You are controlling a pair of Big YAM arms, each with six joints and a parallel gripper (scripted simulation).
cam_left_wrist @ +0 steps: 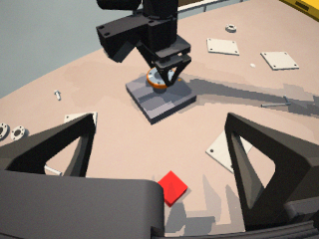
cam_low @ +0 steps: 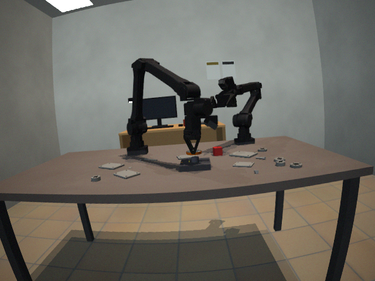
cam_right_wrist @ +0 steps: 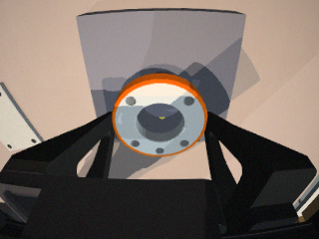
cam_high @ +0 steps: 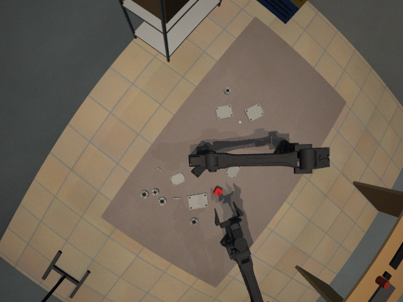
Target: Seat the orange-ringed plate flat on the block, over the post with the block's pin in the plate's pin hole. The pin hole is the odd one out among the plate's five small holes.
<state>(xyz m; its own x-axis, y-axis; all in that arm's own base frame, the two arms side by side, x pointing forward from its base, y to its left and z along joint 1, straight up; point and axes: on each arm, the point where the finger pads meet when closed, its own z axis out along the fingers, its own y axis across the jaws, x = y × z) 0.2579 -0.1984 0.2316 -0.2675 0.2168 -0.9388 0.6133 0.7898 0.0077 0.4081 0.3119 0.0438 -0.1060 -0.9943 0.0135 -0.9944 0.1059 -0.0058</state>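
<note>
Right now the dark grey block is 50 mm below my right hand and 20 mm to the right of it. The rest, counted from my right hand: grey square plate: 200 mm behind, 70 mm below, 10 mm to the right; red cube: 180 mm behind, 140 mm to the left, 50 mm below.
</note>
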